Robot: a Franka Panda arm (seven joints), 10 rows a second.
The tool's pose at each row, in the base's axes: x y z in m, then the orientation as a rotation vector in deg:
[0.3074 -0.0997 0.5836 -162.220 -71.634 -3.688]
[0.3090 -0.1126 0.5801 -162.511 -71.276 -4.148]
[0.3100 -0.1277 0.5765 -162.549 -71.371 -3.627]
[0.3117 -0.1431 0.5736 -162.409 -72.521 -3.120]
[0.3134 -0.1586 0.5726 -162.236 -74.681 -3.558]
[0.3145 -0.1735 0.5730 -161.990 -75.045 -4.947]
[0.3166 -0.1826 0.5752 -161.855 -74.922 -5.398]
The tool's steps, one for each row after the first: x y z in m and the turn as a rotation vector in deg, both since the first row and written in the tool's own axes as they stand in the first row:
[-0.0086 0.0100 0.0028 -0.248 0.220 0.278]
[-0.0193 0.0209 0.0055 -0.167 -0.114 0.238]
[-0.0297 0.0326 0.0075 -0.313 -0.558 -0.475]
[-0.0400 0.0443 0.0076 -1.065 -0.624 -1.807]
[-0.0502 0.0552 0.0064 -1.383 0.203 -2.104]
[-0.0554 0.0628 0.0037 -1.354 0.536 -2.072]

